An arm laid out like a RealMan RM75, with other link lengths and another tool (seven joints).
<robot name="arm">
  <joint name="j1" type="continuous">
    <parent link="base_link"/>
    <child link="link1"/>
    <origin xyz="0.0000 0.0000 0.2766"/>
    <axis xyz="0 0 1"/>
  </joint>
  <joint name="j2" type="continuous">
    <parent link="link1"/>
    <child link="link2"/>
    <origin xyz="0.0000 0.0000 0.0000"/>
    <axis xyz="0 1 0"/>
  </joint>
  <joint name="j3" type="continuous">
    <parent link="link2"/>
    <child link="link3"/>
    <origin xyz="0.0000 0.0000 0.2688"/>
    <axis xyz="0 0 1"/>
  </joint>
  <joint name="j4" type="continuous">
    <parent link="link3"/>
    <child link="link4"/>
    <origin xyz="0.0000 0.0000 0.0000"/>
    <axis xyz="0 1 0"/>
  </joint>
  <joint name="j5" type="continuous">
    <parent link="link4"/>
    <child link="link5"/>
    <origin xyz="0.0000 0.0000 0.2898"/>
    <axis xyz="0 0 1"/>
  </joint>
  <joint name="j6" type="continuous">
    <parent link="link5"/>
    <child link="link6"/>
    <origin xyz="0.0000 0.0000 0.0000"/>
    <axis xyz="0 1 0"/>
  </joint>
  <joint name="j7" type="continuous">
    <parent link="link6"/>
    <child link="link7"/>
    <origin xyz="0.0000 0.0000 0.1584"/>
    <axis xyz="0 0 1"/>
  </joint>
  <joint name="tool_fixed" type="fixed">
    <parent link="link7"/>
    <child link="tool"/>
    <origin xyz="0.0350 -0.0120 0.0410" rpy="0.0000 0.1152 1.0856"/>
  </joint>
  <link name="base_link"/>
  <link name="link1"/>
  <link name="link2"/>
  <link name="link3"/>
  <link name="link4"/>
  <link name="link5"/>
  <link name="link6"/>
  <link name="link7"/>
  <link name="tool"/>
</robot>
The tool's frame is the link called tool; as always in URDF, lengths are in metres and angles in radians. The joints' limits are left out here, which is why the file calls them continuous.
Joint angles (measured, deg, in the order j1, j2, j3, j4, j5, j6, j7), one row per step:
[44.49 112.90 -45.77 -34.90 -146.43 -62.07 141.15]
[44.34 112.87 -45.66 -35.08 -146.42 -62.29 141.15]
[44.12 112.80 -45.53 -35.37 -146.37 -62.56 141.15]
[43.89 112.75 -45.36 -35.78 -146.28 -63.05 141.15]
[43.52 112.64 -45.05 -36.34 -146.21 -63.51 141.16]
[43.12 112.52 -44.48 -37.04 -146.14 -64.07 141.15]
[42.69 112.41 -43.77 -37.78 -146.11 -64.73 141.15]
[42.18 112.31 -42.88 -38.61 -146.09 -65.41 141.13]
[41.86 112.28 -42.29 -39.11 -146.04 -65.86 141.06]
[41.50 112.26 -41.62 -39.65 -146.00 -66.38 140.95]
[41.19 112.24 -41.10 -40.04 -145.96 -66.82 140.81]
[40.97 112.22 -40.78 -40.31 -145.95 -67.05 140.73]
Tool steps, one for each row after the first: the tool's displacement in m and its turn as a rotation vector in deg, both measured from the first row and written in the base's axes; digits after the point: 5 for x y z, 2 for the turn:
[0.00069 -0.00071 0.00106 0.02 0.08 -0.10]
[0.00164 -0.00139 0.00301 0.12 0.17 -0.22]
[0.00194 -0.00231 0.00505 0.13 0.38 -0.30]
[0.00339 -0.00323 0.00879 0.40 0.56 -0.48]
[0.00478 -0.00396 0.01367 0.86 0.88 -0.70]
[0.00641 -0.00513 0.01884 1.32 1.27 -0.99]
[0.00864 -0.00660 0.02474 1.94 1.73 -1.36]
[0.00995 -0.00775 0.02803 2.30 2.07 -1.57]
[0.01151 -0.00926 0.03153 2.65 2.46 -1.80]
[0.01306 -0.01085 0.03411 2.87 2.75 -1.97]
[0.01431 -0.01181 0.03602 3.06 2.89 -2.10]

